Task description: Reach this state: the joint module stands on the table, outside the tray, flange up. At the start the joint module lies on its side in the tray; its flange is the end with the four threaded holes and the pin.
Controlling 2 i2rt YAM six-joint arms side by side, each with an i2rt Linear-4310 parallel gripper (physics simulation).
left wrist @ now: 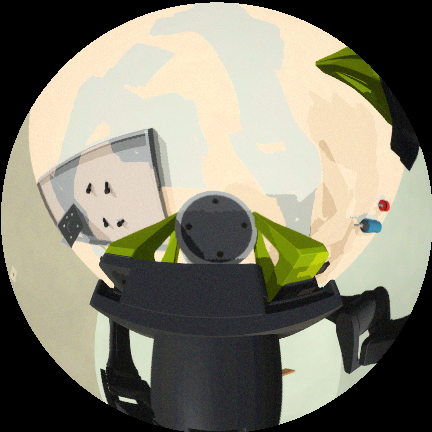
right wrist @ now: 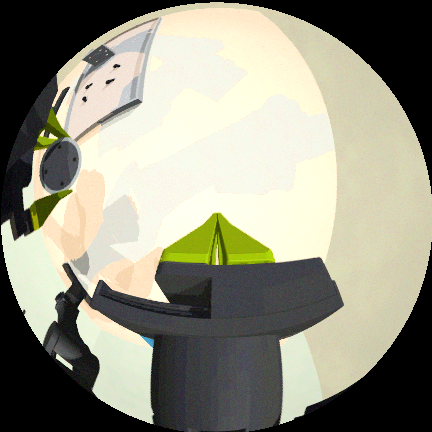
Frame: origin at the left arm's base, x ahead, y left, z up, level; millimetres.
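Seen in the pictures: left gripper, fingertip midpoint: (left wrist: 216,217) (right wrist: 67,165); right gripper, fingertip midpoint: (left wrist: 318,66) (right wrist: 216,218); right arm's base, origin of the base link: (right wrist: 80,287).
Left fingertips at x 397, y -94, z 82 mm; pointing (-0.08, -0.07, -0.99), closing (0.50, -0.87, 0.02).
Observation:
Pixels of each thing's top centre, then the offset from my left fingertips to it. "*": a spot on its surface instead.
- joint module, middle of its top: (left wrist: 211,280) (right wrist: 34,174) dz +50, dx -20, dy -6 mm
- tray, middle of its top: (left wrist: 76,210) dz -66, dx -172, dy +232 mm
- dark square plate with holes, middle of its top: (left wrist: 59,235) dz -8, dx -212, dy +264 mm
- red part, middle of its top: (left wrist: 385,208) dz -48, dx +228, dy -435 mm
- blue cylinder, surface spot: (left wrist: 371,226) * dz -45, dx +146, dy -421 mm
The joint module (left wrist: 216,227) (right wrist: 60,165) shows a round dark end face with a grey rim and four small holes. No pin can be made out on this face, and the rest of its body is mostly hidden. My left gripper (left wrist: 216,217) (right wrist: 67,165) is shut on the module, one green finger on each side. The module is outside the tray (left wrist: 137,195) (right wrist: 127,75), beside it; whether it touches the table cannot be told. My right gripper (right wrist: 216,218) (left wrist: 318,66) is shut and empty, over the table, apart from the module.
Several small black pegs (left wrist: 107,188) (right wrist: 110,81) and a dark square plate with holes (left wrist: 71,225) (right wrist: 98,55) are at the tray. A red part (left wrist: 384,205) and a blue cylinder (left wrist: 371,226) show at the right in the left wrist view.

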